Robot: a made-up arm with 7 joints.
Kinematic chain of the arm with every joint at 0, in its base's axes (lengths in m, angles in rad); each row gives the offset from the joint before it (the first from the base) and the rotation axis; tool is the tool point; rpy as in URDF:
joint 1: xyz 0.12 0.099 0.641 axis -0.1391 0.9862 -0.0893
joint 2: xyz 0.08 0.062 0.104 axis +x
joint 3: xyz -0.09 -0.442 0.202 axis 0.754 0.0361 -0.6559
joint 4: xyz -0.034 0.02 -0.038 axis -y
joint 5: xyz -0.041 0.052 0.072 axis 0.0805 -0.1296 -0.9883
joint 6: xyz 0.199 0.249 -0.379 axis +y
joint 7: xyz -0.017 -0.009 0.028 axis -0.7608 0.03 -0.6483
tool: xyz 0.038 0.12 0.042 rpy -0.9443 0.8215 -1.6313
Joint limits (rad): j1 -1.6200..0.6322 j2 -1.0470..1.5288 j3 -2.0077..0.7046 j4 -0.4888..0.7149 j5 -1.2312..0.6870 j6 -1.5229..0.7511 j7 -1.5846..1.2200
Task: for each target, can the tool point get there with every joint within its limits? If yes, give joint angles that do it. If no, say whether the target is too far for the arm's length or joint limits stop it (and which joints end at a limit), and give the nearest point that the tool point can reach.
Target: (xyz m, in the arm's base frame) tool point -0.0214 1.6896 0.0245
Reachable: no: too far | nearest point 0.1214 0.5773 0.2056 | short by 1.136 m
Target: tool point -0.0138 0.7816 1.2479
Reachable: no: joint limits stop it (at a limit: joint 3, joint 4, joint 5) | nearest point 0.0460 0.4675 1.0003 | short by 0.404 m
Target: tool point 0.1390 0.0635 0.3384
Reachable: yes | joints -1.3503 0.0554 -0.2261 0.0422 -0.9374 -1.2021 0.6792
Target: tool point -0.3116 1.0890 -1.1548
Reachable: no: too far | nearest point -0.0493 0.3224 -0.1847 | short by 1.264 m
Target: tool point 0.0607 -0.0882 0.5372
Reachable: yes | joints -0.4569 -0.6921 -0.3554 0.2637 -0.6491 0.1047 0.6183
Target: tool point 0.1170 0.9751 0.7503
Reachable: no: joint limits stop it (at a limit: joint 1, joint 2, joint 4, joint 6) | nearest point 0.2522 0.6070 0.6409 | short by 0.407 m
